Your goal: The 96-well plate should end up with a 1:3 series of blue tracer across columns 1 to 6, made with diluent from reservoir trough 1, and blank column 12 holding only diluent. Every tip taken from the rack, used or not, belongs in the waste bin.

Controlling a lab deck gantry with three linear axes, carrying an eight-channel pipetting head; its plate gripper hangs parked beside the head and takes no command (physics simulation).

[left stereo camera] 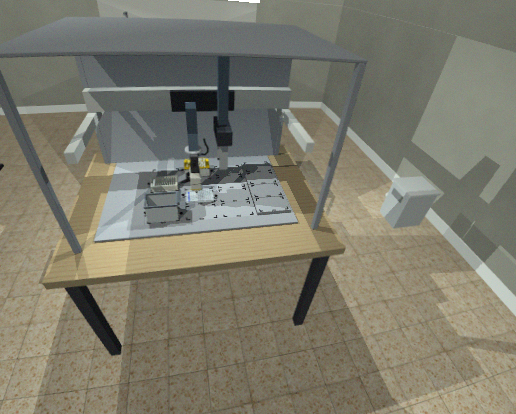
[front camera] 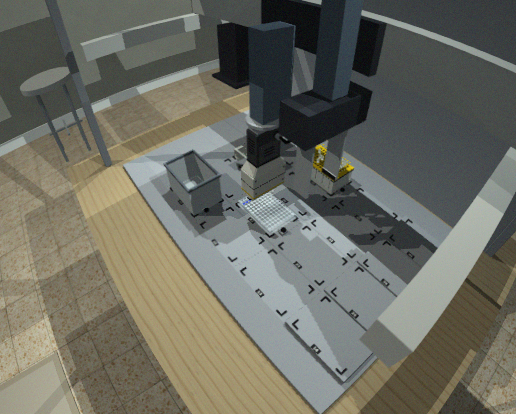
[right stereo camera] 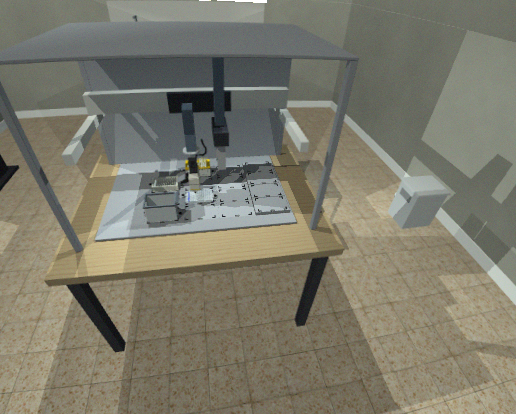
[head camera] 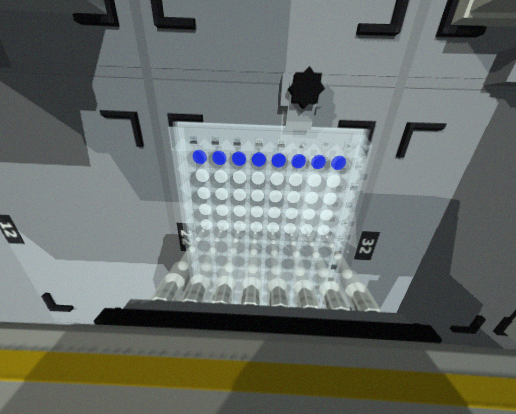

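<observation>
The 96-well plate (front camera: 270, 212) (head camera: 230, 134) (left stereo camera: 202, 196) (right stereo camera: 201, 195) shows one row of eight blue wells in the head view, then several rows of white wells; wells beyond look grey and are partly hidden by tips. The pipetting head (front camera: 263, 175) (left stereo camera: 195, 179) (right stereo camera: 194, 180) is low over the plate's far part. Its eight clear tips (head camera: 251, 292) point at the plate; whether they touch wells is unclear. The parked plate gripper (front camera: 321, 166) has its paddles apart with nothing between. The yellow-topped tip rack (front camera: 331, 183) (left stereo camera: 203, 165) (right stereo camera: 204, 165) is partly hidden by it.
The grey open waste bin (front camera: 203, 198) (left stereo camera: 162, 213) (right stereo camera: 161, 214) stands beside the plate, with something pale inside. The beige reservoir (left stereo camera: 165, 183) (right stereo camera: 166, 184) stands behind the bin, mostly hidden by the head in the front view. Black locating corners mark the deck (front camera: 295, 285).
</observation>
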